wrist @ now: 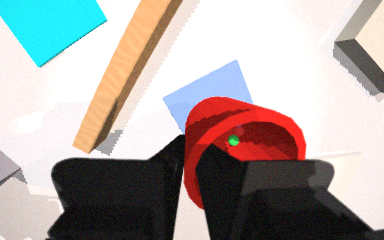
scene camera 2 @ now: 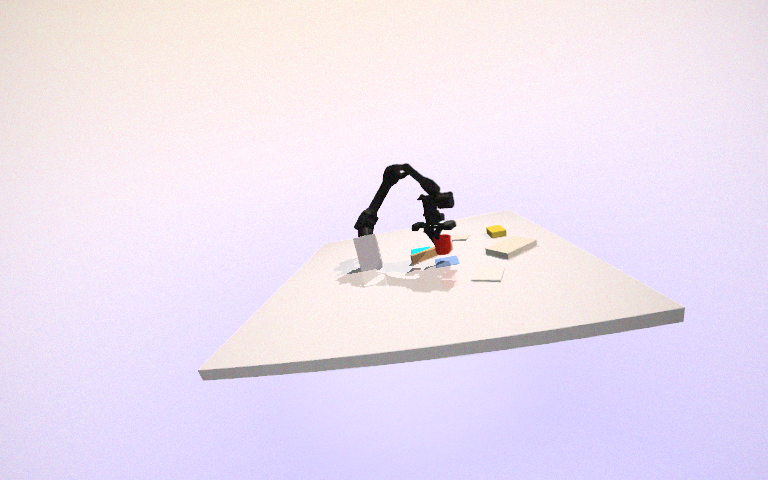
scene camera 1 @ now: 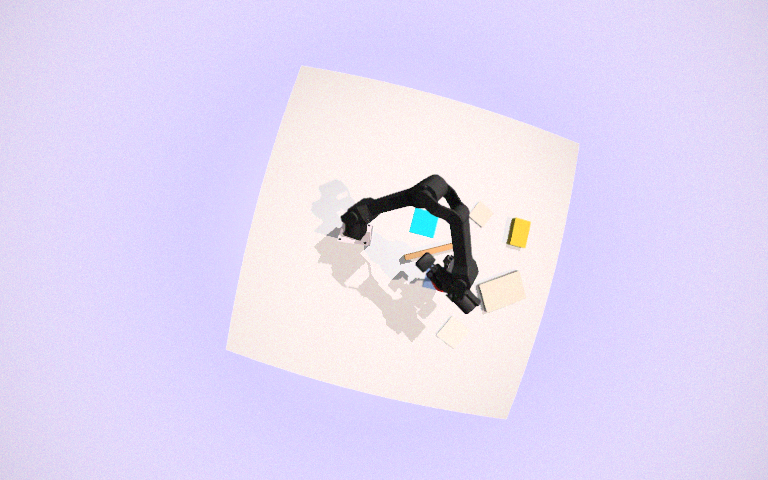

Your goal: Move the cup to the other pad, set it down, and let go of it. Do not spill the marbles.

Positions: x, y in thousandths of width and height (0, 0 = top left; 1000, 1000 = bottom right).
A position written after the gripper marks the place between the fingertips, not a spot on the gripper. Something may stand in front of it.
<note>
In view: the gripper (scene camera 2: 568, 509), a red cup (wrist: 702, 565) and a cream box (scene camera 1: 653, 607).
The cream box shows as well in scene camera 2 (scene camera 2: 665, 516). The gripper is seen too in the wrist view (wrist: 491, 585).
</note>
